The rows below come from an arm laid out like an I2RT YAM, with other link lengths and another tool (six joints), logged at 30 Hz.
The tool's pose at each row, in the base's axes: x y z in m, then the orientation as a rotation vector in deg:
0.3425 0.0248 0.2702 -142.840 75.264 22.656
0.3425 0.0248 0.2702 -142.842 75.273 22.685
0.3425 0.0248 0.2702 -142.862 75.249 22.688
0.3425 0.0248 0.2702 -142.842 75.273 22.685
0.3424 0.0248 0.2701 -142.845 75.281 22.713
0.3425 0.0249 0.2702 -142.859 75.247 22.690
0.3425 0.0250 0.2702 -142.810 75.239 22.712
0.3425 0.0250 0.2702 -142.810 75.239 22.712
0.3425 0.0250 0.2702 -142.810 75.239 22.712
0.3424 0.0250 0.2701 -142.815 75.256 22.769
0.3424 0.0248 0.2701 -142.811 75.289 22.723
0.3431 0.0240 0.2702 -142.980 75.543 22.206
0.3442 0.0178 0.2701 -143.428 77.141 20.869
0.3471 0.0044 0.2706 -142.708 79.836 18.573
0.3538 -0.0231 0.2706 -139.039 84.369 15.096
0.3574 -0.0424 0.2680 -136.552 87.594 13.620
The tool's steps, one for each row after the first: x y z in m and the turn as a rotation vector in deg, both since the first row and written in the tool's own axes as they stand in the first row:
0.0000 0.0000 0.0000 -0.016 -0.012 0.009
0.0000 0.0000 0.0000 -0.027 -0.012 -0.011
0.0000 0.0000 0.0000 -0.016 -0.012 0.009
0.0000 0.0001 0.0001 -0.033 -0.024 0.017
-0.0001 -0.0001 0.0000 -0.025 -0.015 -0.011
-0.0002 -0.0001 0.0001 0.007 -0.052 -0.004
-0.0002 -0.0001 0.0001 0.007 -0.052 -0.004
-0.0002 -0.0001 0.0001 0.007 -0.052 -0.004
-0.0002 0.0000 0.0002 -0.026 -0.075 0.013
0.0000 0.0001 0.0001 -0.012 -0.042 0.031
0.0009 -0.0001 -0.0004 0.006 0.391 0.101
0.0062 0.0024 -0.0028 -0.223 1.795 0.900
0.0177 0.0071 -0.0086 0.525 3.532 2.552
0.0420 0.0164 -0.0198 3.424 5.245 5.950
0.0594 0.0241 -0.0251 4.889 6.026 8.491

